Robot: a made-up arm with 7 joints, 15 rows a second.
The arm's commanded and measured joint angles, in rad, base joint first. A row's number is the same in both.
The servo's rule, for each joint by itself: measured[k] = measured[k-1] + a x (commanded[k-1-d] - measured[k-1]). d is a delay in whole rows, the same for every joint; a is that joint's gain. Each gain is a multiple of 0.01, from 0.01 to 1. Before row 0 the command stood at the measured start. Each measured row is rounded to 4 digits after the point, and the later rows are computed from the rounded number. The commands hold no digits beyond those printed.
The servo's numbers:
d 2
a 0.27 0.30 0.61 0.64 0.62 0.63 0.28
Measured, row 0:
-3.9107, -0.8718, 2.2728, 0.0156, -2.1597, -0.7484, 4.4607
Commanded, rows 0 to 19:
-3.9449, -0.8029, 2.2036, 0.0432, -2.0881, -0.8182, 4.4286
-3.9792, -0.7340, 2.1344, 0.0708, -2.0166, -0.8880, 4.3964
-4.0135, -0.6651, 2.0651, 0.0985, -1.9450, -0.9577, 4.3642
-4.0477, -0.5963, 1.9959, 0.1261, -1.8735, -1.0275, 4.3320
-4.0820, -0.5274, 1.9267, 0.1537, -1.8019, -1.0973, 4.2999
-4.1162, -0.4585, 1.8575, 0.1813, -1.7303, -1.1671, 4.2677
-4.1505, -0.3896, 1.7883, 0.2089, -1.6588, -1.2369, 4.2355
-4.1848, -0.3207, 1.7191, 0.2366, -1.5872, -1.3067, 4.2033
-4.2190, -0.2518, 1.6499, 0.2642, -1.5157, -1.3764, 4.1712
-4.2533, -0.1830, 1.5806, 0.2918, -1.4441, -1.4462, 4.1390
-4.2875, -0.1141, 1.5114, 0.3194, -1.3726, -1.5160, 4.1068
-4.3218, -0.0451, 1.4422, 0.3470, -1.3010, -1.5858, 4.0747
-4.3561, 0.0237, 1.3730, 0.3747, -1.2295, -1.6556, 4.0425
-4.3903, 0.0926, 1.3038, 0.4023, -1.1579, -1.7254, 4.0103
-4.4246, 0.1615, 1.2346, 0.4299, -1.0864, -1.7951, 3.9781
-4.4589, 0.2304, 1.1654, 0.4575, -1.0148, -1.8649, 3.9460
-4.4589, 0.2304, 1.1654, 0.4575, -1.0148, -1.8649, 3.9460
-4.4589, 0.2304, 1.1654, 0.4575, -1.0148, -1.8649, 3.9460
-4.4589, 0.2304, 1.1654, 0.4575, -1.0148, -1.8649, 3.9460
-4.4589, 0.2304, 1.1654, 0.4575, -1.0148, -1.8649, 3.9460
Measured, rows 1 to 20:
-3.9107, -0.8718, 2.2728, 0.0156, -2.1597, -0.7484, 4.4607
-3.9107, -0.8718, 2.2728, 0.0156, -2.1597, -0.7484, 4.4607
-3.9199, -0.8511, 2.2306, 0.0333, -2.1153, -0.7924, 4.4517
-3.9359, -0.8160, 2.1719, 0.0573, -2.0541, -0.8526, 4.4362
-3.9569, -0.7707, 2.1068, 0.0837, -1.9865, -0.9188, 4.4160
-3.9814, -0.7184, 2.0392, 0.1108, -1.9164, -0.9873, 4.3925
-4.0086, -0.6611, 1.9706, 0.1383, -1.8454, -1.0566, 4.3666
-4.0377, -0.6003, 1.9016, 0.1658, -1.7740, -1.1262, 4.3389
-4.0682, -0.5371, 1.8325, 0.1934, -1.7026, -1.1959, 4.3099
-4.0997, -0.4722, 1.7633, 0.2210, -1.6311, -1.2657, 4.2801
-4.1319, -0.4061, 1.6941, 0.2486, -1.5596, -1.3354, 4.2496
-4.1647, -0.3392, 1.6249, 0.2762, -1.4880, -1.4052, 4.2186
-4.1979, -0.2717, 1.5557, 0.3038, -1.4165, -1.4750, 4.1873
-4.2314, -0.2037, 1.4865, 0.3314, -1.3449, -1.5448, 4.1558
-4.2651, -0.1355, 1.4173, 0.3591, -1.2734, -1.6146, 4.1241
-4.2989, -0.0671, 1.3481, 0.3867, -1.2018, -1.6844, 4.0922
-4.3328, 0.0015, 1.2789, 0.4143, -1.1303, -1.7541, 4.0603
-4.3668, 0.0702, 1.2097, 0.4419, -1.0587, -1.8239, 4.0283
-4.3917, 0.1183, 1.1827, 0.4519, -1.0315, -1.8497, 4.0053
-4.4098, 0.1519, 1.1721, 0.4555, -1.0211, -1.8593, 3.9887

